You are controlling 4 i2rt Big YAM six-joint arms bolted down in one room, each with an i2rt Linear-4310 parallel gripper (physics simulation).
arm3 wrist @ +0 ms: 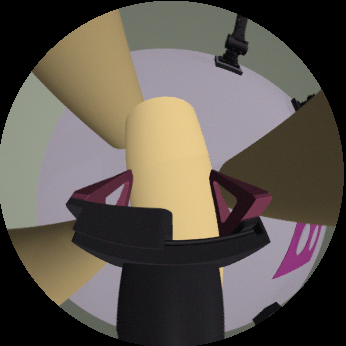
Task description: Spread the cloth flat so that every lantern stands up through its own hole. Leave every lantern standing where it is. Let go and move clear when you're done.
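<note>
A pale yellow lantern (165, 135) appears to lie on its side in the middle of the arm3 wrist view, its near part hidden behind the gripper body. The arm3 gripper (171, 173) is open, with one maroon finger at each side of this lantern and very little gap. Three other lanterns show in part: one at upper left (95, 65), a dark one at right (295, 175) and one at lower left (57, 260). The magenta cloth (290, 263) shows in part at lower right, with two holes visible; the dark lantern hides some of it. The other arms' grippers do not show.
The pale lilac table top (175, 65) lies under the lanterns. A black arm base (229, 64) stands at its upper edge. Another black base (302, 103) shows in part at upper right, and a dark block (267, 313) at lower right. Grey-green surfaces surround the table.
</note>
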